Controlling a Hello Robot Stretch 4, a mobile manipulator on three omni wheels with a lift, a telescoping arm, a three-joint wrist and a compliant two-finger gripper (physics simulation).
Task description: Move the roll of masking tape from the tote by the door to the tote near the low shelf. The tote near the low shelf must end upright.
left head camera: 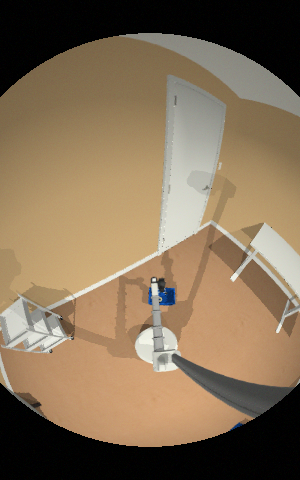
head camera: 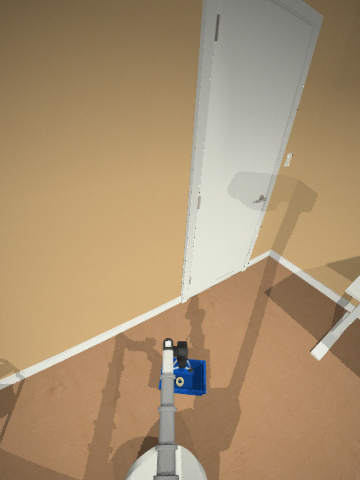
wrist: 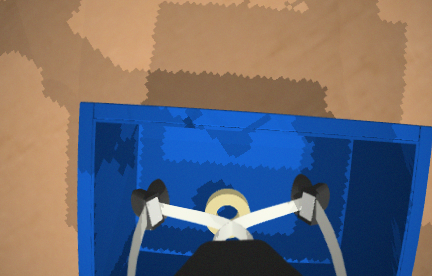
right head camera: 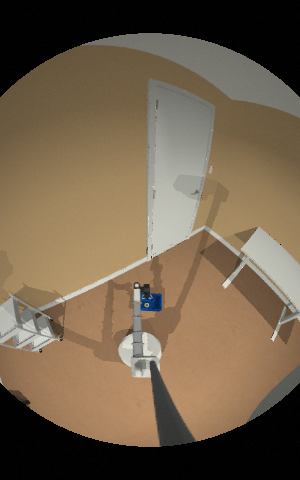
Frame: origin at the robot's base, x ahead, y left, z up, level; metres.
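Where they show: gripper, between the fingertips: (left head camera: 159, 293) (head camera: 180, 371) (wrist: 229, 193) (right head camera: 146, 299).
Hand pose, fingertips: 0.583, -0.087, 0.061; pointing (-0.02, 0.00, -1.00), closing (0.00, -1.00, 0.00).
Things, the pixels of their top centre, and the offset from my fingertips, as dx, dy, dz. Level surfaces: height alone.
- blue open box, centre of its top: (wrist: 251, 235) (head camera: 183, 374) (right head camera: 147, 300) (left head camera: 161, 295) -0.027, -0.017, +0.032
- masking tape, centre of its top: (wrist: 227, 216) (head camera: 179, 381) (right head camera: 146, 304) -0.043, +0.003, -0.058
- white table, height of its surface: dz +0.632
The tote by the door is a blue open box (head camera: 200, 372) (left head camera: 171, 296) (right head camera: 158, 302) (wrist: 86, 200), upright on the floor. The roll of masking tape (head camera: 177, 381) (right head camera: 144, 305) (wrist: 212, 207) is a pale yellow ring lying on the tote's floor. My gripper (head camera: 183, 369) (wrist: 229, 193) is open above the tote, with one fingertip on each side of the tape in the wrist view and a gap to each. Its white finger linkage covers the near part of the ring. A blue corner (left head camera: 237, 426) at the lower right edge of the left head view may be the other tote; its contents are hidden.
The white door (head camera: 240, 125) (left head camera: 192, 140) (right head camera: 180, 135) is in the wall beyond the tote. A white table (left head camera: 275, 250) (right head camera: 272, 257) stands at the right. A white tiered cart (left head camera: 14, 325) is at the left. A dark object (right head camera: 19, 397) lies at the lower left.
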